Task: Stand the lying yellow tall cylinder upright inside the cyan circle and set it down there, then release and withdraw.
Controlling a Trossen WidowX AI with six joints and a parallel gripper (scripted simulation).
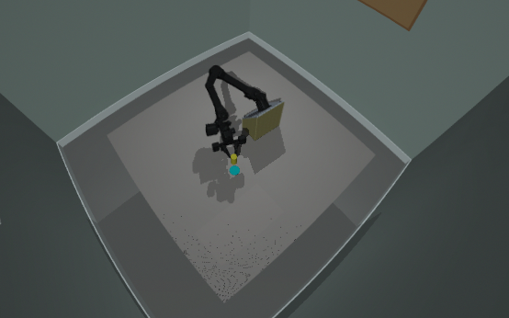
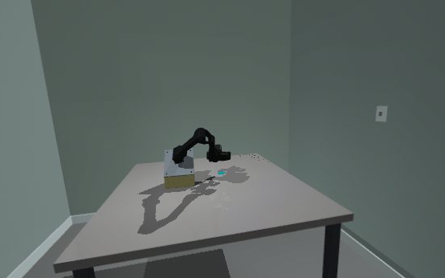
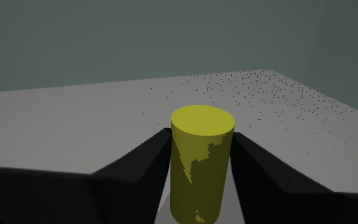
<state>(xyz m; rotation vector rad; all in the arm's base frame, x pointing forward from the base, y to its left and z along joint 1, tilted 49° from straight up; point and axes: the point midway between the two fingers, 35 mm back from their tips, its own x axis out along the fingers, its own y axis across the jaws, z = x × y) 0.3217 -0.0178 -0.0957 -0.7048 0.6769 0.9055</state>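
Right now my gripper tip is 16 cm above the cyan circle. The rest, counted from my gripper tip: yellow tall cylinder 2 cm below.
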